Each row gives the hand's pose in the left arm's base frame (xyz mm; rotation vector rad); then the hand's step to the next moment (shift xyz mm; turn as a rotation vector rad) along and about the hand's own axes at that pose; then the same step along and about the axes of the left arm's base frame.
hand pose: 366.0 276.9 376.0 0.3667 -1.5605 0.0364
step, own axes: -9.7 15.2 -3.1 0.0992 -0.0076 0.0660
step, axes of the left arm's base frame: -1.0 17.2 -6.3 -0.0598 -0.0443 0.0933
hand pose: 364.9 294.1 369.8 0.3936 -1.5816 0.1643
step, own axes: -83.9 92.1 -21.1 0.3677 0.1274 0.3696
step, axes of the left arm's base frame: -11.8 105.1 -69.2 -0.3929 -0.0629 0.3602
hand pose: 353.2 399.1 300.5 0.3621 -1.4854 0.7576
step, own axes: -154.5 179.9 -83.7 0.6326 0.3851 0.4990
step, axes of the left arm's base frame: -40.6 149.2 -198.3 -0.6803 0.1010 0.5696
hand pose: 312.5 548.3 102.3 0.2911 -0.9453 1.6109
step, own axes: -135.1 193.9 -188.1 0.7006 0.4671 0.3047
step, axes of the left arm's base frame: -81.4 40.0 -288.1 -0.7155 0.2875 0.4552
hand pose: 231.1 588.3 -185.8 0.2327 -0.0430 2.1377
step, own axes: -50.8 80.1 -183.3 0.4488 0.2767 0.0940
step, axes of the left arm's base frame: -67.4 -63.7 -184.4 -0.4547 0.2088 0.1910
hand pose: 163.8 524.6 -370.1 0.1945 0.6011 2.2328
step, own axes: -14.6 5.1 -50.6 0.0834 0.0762 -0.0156
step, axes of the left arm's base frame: -10.1 -31.8 -41.1 -0.1118 0.0129 0.0185
